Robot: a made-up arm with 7 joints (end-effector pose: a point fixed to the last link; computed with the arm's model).
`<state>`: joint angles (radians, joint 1 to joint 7).
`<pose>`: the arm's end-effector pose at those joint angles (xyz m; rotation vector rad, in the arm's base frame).
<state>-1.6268 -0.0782 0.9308 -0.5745 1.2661 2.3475 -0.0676</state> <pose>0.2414 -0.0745 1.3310 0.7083 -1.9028 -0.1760</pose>
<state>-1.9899 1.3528 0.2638 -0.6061 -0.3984 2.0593 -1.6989</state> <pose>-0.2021 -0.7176 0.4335 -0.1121 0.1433 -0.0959</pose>
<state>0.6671 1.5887 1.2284 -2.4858 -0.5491 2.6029 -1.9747</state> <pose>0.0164 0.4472 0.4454 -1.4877 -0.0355 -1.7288</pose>
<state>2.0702 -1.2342 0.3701 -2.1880 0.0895 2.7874 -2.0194</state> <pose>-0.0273 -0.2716 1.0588 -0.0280 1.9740 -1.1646</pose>
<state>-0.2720 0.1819 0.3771 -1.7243 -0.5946 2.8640 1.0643</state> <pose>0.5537 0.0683 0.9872 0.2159 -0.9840 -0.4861</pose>
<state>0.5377 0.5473 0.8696 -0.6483 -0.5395 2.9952 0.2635</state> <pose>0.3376 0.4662 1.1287 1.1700 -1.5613 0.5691</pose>
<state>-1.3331 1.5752 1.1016 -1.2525 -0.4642 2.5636 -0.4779</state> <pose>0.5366 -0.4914 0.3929 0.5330 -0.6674 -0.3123</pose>
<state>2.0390 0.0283 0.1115 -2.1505 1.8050 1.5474 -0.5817</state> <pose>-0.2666 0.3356 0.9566 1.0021 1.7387 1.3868</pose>
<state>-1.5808 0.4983 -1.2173 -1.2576 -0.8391 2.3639 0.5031</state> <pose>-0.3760 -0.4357 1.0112 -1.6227 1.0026 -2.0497</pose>
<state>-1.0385 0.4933 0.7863 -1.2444 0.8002 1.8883 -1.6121</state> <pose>0.5470 -0.2608 0.9703 0.4538 -1.1045 0.9343</pose>
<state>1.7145 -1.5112 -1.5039 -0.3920 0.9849 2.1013 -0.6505</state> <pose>0.3432 -0.7184 0.6908 1.5784 -2.0682 -0.7306</pose>
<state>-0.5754 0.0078 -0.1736 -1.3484 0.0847 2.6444 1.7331</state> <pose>0.3541 -0.2789 1.1695 0.8849 -1.3717 -2.0929</pose>
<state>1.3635 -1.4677 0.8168 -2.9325 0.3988 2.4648 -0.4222</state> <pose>-0.2369 -0.1428 0.7549 0.1649 -1.1860 1.8972</pose>
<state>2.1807 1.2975 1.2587 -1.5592 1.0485 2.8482 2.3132</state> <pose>-0.6397 0.2180 0.5699 -1.3900 0.6469 -0.6777</pose>
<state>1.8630 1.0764 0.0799 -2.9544 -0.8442 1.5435 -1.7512</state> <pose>-0.0735 0.2992 0.4682 0.4869 -2.0286 -0.4706</pose>
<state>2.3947 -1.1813 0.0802 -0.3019 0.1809 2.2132 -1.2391</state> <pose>0.4457 -0.4586 1.0505 -1.7927 2.3255 0.0092</pose>
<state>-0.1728 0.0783 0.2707 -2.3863 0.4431 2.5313 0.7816</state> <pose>0.4489 0.0648 0.8395 0.2919 0.0860 -1.0479</pose>
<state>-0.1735 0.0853 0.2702 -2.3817 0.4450 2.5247 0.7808</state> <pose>0.4515 0.0641 0.8374 0.2915 0.0958 -1.0492</pose>
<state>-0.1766 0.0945 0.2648 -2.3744 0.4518 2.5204 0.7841</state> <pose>0.4557 0.0603 0.8350 0.2956 0.1041 -1.0659</pose>
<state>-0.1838 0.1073 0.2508 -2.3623 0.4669 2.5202 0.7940</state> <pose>0.4627 0.0507 0.8322 0.3072 0.1090 -1.1086</pose>
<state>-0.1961 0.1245 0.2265 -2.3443 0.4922 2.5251 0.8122</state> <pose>0.4726 0.0339 0.8287 0.3280 0.1093 -1.1833</pose>
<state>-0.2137 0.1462 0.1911 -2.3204 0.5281 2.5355 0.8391</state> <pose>0.4845 0.0088 0.8243 0.3576 0.1038 -1.2915</pose>
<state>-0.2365 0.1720 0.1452 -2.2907 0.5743 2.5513 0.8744</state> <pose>0.4969 -0.0246 0.8190 0.3953 0.0906 -1.4319</pose>
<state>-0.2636 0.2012 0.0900 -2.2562 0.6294 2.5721 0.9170</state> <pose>0.5077 -0.0659 0.8128 0.4393 0.0680 -1.5995</pose>
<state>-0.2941 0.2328 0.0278 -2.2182 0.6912 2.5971 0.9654</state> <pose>0.5147 -0.1134 0.8060 0.4874 0.0346 -1.7873</pose>
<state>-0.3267 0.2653 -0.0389 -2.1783 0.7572 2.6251 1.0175</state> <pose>0.5162 -0.1647 0.7990 0.5377 -0.0111 -1.9862</pose>
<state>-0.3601 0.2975 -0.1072 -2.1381 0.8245 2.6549 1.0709</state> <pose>0.5115 -0.2170 0.7923 0.5884 -0.0692 -2.1864</pose>
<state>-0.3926 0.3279 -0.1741 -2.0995 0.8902 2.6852 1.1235</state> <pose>0.5010 -0.2671 0.7866 0.6378 -0.1387 -2.3781</pose>
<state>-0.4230 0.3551 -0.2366 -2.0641 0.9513 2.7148 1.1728</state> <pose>0.4860 -0.3123 0.7823 0.6847 -0.2168 -2.5522</pose>
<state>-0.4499 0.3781 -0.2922 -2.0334 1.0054 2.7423 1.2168</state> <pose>0.4688 -0.3506 0.7795 0.7273 -0.2983 -2.7018</pose>
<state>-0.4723 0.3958 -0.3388 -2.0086 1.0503 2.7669 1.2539</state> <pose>0.4515 -0.3810 0.7784 0.7643 -0.3774 -2.8225</pose>
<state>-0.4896 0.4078 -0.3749 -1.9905 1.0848 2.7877 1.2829</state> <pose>0.4363 -0.4033 0.7786 0.7942 -0.4471 -2.9127</pose>
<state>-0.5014 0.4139 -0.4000 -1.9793 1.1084 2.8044 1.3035</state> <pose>0.4244 -0.4178 0.7799 0.8164 -0.5021 -2.9736</pose>
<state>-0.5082 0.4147 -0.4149 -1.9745 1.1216 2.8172 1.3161</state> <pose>0.4164 -0.4257 0.7820 -0.8167 0.5315 2.9592</pose>
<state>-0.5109 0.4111 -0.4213 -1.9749 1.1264 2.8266 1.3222</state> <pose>0.4118 -0.4284 0.7847 -0.8135 0.5469 2.9361</pose>
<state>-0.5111 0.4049 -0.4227 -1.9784 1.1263 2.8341 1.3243</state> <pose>0.4093 -0.4281 0.7877 -0.8135 0.5576 2.9274</pose>
